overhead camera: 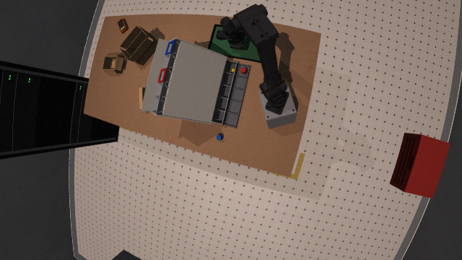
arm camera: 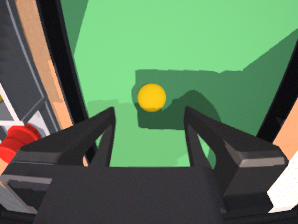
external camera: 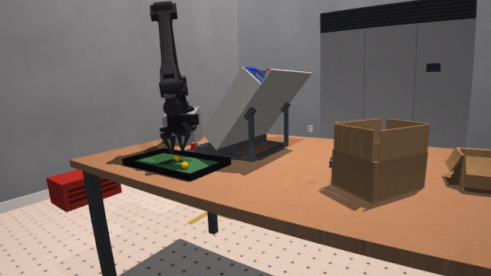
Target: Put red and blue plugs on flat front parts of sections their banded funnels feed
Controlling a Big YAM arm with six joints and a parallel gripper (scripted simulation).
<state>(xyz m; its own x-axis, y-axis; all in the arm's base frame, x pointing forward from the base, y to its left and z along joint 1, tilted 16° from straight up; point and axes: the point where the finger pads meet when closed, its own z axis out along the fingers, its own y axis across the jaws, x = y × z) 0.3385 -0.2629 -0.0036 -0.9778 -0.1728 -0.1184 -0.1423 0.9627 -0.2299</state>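
Right now the green tray is 40 mm below my hand, 30 mm to the right of it and 20 mm ahead of it. Round my hand: cardboard box: 680 mm ahead, 180 mm to the left, 20 mm above; sloped grey cover: 320 mm to the left, 160 mm above, 90 mm ahead.
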